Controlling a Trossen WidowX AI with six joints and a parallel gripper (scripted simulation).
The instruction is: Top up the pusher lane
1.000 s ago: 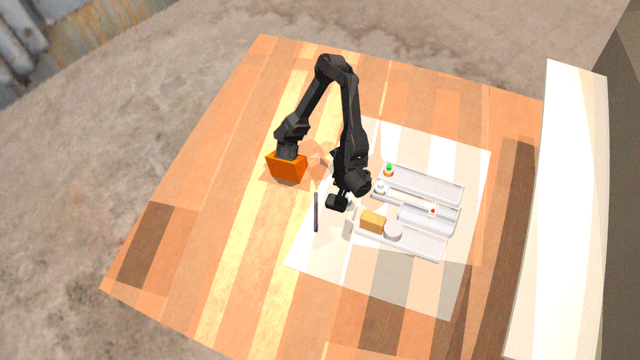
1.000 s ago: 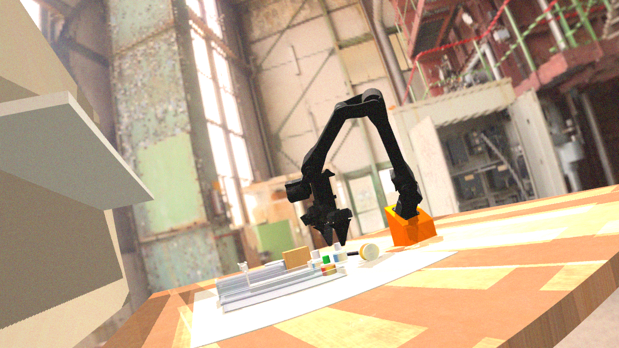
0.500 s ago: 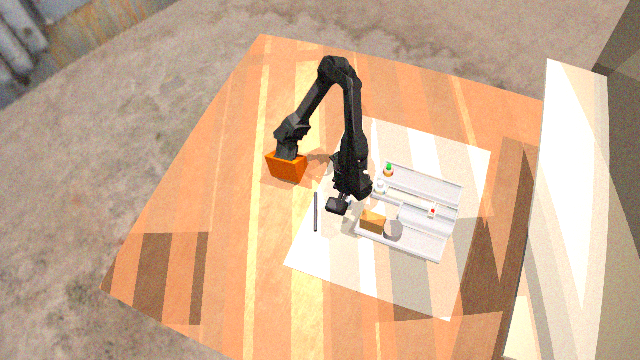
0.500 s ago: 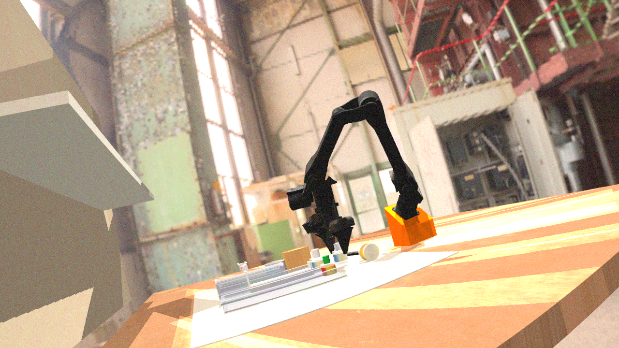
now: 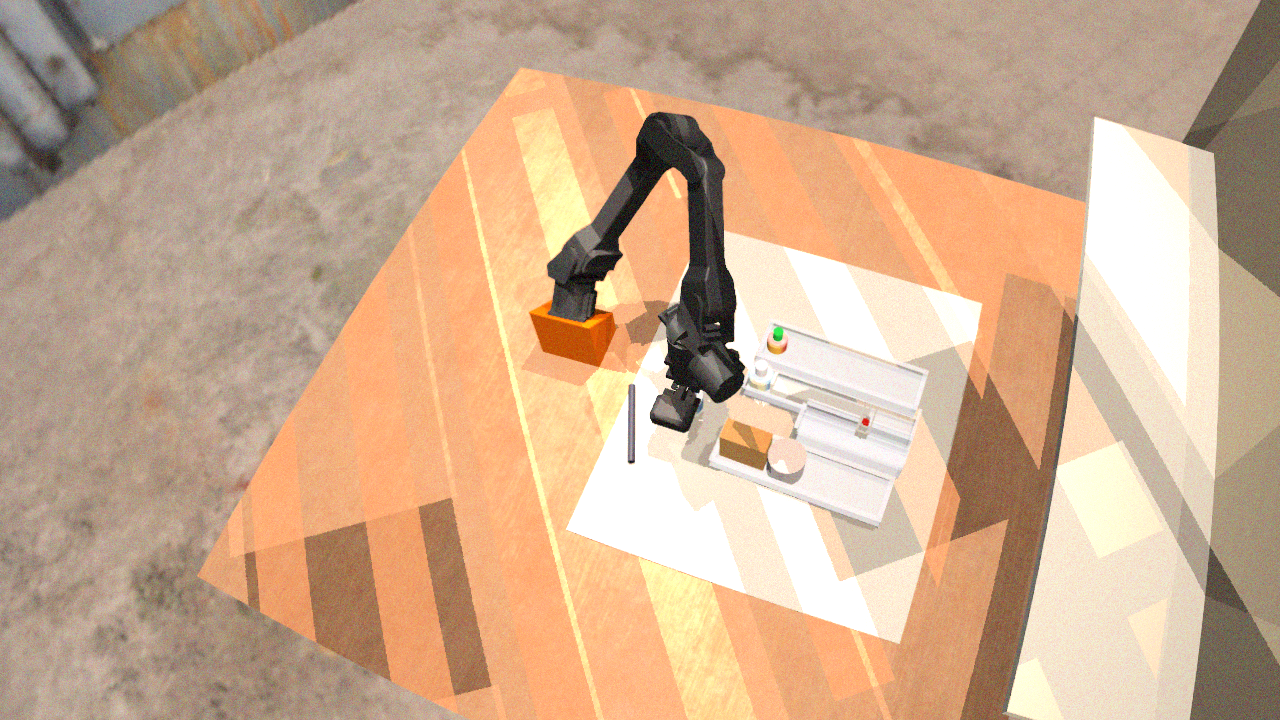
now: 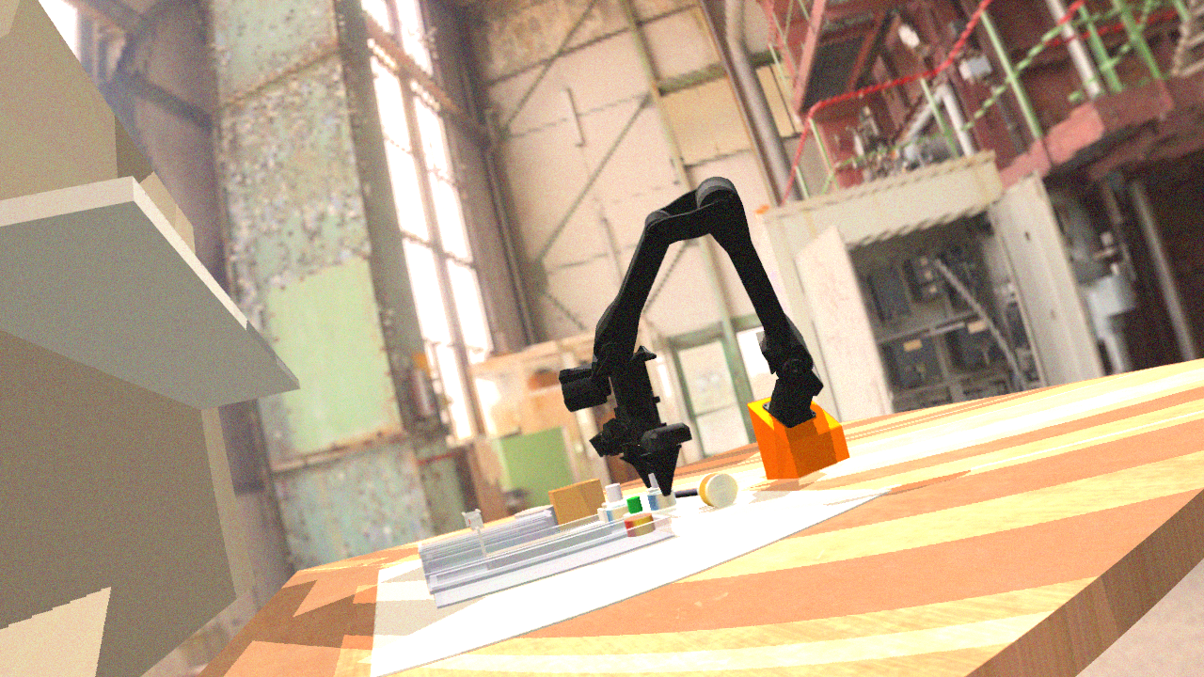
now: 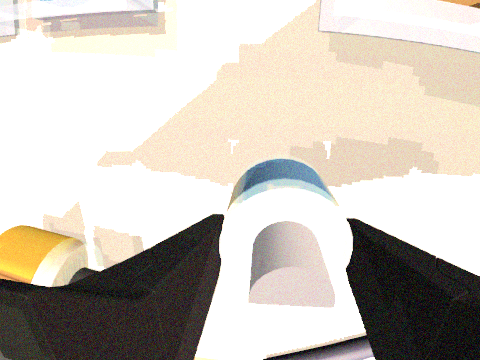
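Right now my gripper tip is 170 mm short of the white mat, 30 mm to the right of it and 30 mm above it. The rest, counted from my gripper tip: dark rod (90 mm behind, 50 mm to the right, 20 mm below); pusher plate (210 mm ahead, 20 mm to the left, 20 mm above); tan box (110 mm ahead, 70 mm to the right, 10 mm above).
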